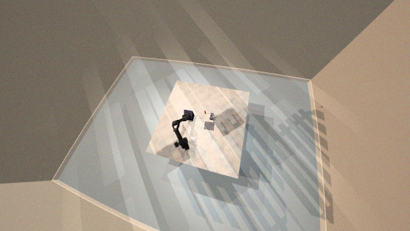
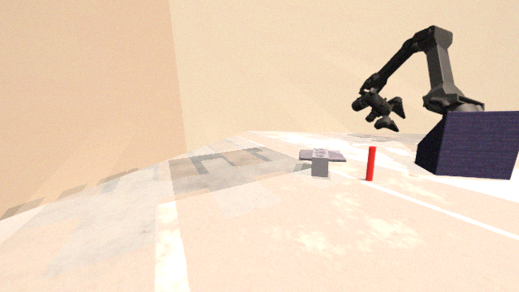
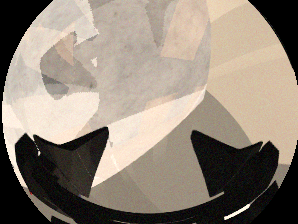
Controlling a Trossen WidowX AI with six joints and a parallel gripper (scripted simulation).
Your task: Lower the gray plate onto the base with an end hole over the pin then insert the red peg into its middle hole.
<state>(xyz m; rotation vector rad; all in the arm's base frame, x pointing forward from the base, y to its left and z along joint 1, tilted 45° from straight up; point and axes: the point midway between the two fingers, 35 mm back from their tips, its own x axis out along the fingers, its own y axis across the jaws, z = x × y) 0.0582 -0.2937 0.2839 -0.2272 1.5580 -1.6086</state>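
The gray plate is 300 mm ahead of my gripper tip, 530 mm to the left of it and 40 mm below it. Round my gripper tip: square base (310 mm ahead, 400 mm to the left, 60 mm below); red peg (190 mm ahead, 560 mm to the left, 30 mm below).
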